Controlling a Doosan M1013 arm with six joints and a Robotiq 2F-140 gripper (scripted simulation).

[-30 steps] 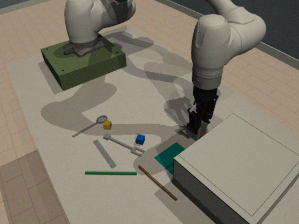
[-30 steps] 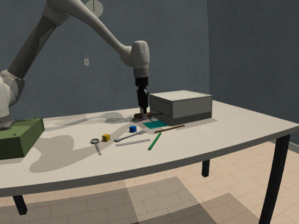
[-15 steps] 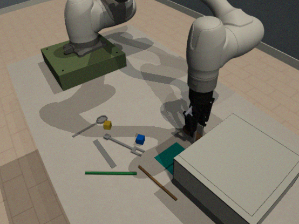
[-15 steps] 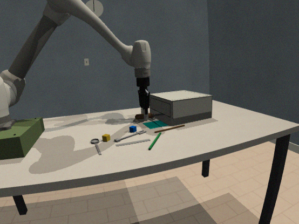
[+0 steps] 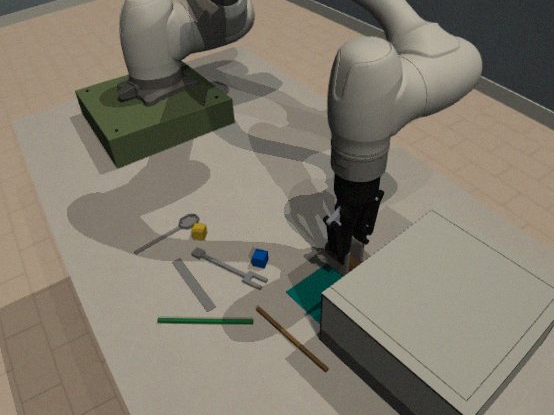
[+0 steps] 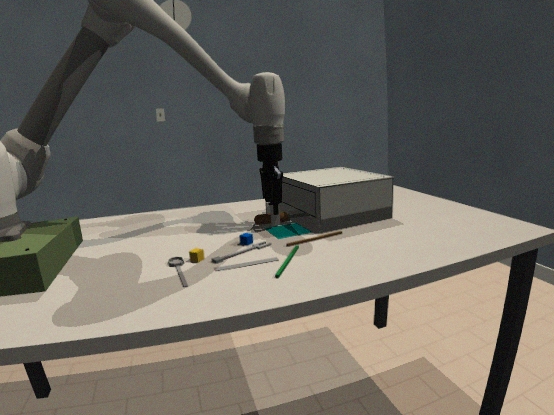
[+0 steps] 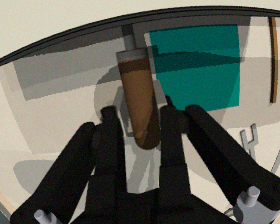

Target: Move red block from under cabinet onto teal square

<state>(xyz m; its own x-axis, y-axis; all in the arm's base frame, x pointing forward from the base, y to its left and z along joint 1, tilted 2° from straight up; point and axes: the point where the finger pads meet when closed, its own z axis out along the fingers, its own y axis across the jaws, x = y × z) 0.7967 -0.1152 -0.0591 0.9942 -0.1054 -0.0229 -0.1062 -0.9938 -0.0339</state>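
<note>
Now: hand 80 mm to the left of the teal square, 40 mm above it and 10 mm short of it. The rest, counted from my hand: blue cube 140 mm behind, 100 mm to the right, 30 mm below; then red block 200 mm ahead, 80 mm to the right, 20 mm below; then brown stick 190 mm to the right, 30 mm below, 20 mm ahead.
</note>
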